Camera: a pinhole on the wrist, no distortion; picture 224 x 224 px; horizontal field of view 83.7 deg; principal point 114.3 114.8 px. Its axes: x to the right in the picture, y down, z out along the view. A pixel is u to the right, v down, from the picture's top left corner.
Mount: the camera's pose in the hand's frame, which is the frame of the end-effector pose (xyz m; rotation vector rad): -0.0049 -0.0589 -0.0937 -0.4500 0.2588 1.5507
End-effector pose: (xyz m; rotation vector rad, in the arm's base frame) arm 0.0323 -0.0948 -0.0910 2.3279 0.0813 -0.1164
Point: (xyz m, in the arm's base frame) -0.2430 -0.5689 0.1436
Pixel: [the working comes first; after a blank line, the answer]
In the camera's frame: 0.3423 0.2493 0.5273

195.5 173.9
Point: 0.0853 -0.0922 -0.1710
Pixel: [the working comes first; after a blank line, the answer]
In the camera's frame: -0.0574 -0.0826 0.1222

55.6 30.3
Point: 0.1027 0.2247 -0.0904
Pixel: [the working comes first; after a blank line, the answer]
In the camera's frame: -0.0749 -0.0592 -0.2040

behind the camera
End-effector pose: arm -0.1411 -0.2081 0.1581 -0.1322 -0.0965 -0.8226
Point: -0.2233 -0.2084 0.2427
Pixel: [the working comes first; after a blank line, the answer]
In the camera's frame: -0.0867 0.0183 0.1617

47.2 128.9
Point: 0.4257 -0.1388 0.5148
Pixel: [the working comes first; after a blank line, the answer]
In the camera's frame: 0.2603 -0.4531 0.5584

172.6 13.3
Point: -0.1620 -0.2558 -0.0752
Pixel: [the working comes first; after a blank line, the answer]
In the camera's frame: 0.0894 0.0219 -0.1141

behind the camera
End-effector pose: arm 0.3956 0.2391 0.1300 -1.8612 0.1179 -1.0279
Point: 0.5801 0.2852 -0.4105
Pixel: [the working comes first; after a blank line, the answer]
In the camera's frame: 0.3123 0.1619 0.5625

183.7 150.8
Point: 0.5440 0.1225 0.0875
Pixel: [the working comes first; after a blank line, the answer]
In the camera's frame: 0.1317 -0.1514 0.1817

205.0 10.6
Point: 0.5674 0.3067 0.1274
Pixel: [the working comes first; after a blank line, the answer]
In the camera's frame: -0.0375 -0.1129 0.2589

96.2 60.3
